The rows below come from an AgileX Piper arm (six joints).
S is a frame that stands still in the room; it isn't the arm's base.
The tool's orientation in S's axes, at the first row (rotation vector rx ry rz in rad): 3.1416, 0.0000, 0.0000
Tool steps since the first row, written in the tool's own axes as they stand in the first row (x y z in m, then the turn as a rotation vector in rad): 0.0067, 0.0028, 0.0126, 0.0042, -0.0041, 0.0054; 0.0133, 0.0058, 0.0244, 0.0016, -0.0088, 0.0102; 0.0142, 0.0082, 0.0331, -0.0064, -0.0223, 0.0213; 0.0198, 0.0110, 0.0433, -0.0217, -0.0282, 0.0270; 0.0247, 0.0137, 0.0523, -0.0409, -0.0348, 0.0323; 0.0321, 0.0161, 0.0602, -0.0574, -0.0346, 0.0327
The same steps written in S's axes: 0.0067, -0.0028, -0.0126, 0.0042, 0.0041, -0.0054; 0.0133, -0.0058, -0.0244, 0.0016, 0.0088, -0.0102; 0.0142, -0.0082, -0.0331, -0.0064, 0.0223, -0.0213; 0.0198, -0.0110, -0.0433, -0.0217, 0.0282, -0.0270; 0.0247, -0.0137, -0.0523, -0.0409, 0.0348, -0.0323; 0.0321, -0.0161, -0.0602, -0.0574, 0.0346, -0.0327
